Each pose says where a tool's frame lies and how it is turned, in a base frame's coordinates. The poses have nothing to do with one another.
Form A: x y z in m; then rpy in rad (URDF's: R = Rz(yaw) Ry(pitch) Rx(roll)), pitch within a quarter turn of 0, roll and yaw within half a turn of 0.
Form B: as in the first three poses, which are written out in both.
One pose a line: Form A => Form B
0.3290, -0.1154, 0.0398, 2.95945, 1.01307, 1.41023 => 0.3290, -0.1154, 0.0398, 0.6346, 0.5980, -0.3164, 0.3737
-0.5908, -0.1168, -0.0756, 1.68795, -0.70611, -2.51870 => -0.5908, -0.1168, -0.0756, -0.0038, -0.7379, -0.5143, 0.4370
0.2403, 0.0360, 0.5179, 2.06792, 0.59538, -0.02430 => 0.2403, 0.0360, 0.5179, 0.8233, 0.1400, -0.2580, 0.4858
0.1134, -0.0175, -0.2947, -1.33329, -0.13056, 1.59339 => 0.1134, -0.0175, -0.2947, -0.3947, -0.4771, 0.5326, 0.5771
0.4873, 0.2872, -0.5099, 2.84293, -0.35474, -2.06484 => 0.4873, 0.2872, -0.5099, 0.4765, -0.8491, -0.0363, 0.2249
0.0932, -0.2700, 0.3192, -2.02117, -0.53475, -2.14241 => 0.0932, -0.2700, 0.3192, -0.5146, 0.6499, -0.5571, 0.0491
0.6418, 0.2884, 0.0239, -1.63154, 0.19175, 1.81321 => 0.6418, 0.2884, 0.0239, -0.4985, -0.5304, 0.5801, 0.3656
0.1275, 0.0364, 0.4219, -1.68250, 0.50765, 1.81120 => 0.1275, 0.0364, 0.4219, -0.5771, -0.4644, 0.6232, 0.2509
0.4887, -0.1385, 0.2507, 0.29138, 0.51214, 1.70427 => 0.4887, -0.1385, 0.2507, -0.0962, 0.2707, 0.6962, 0.6578
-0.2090, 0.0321, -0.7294, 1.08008, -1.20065, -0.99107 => -0.2090, 0.0321, -0.7294, 0.1428, -0.6280, -0.0810, 0.7607
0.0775, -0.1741, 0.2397, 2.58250, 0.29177, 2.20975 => 0.0775, -0.1741, 0.2397, 0.3914, 0.8676, 0.1811, 0.2475
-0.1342, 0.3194, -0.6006, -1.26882, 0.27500, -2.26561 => -0.1342, 0.3194, -0.6006, -0.1490, 0.5785, -0.6881, 0.4119
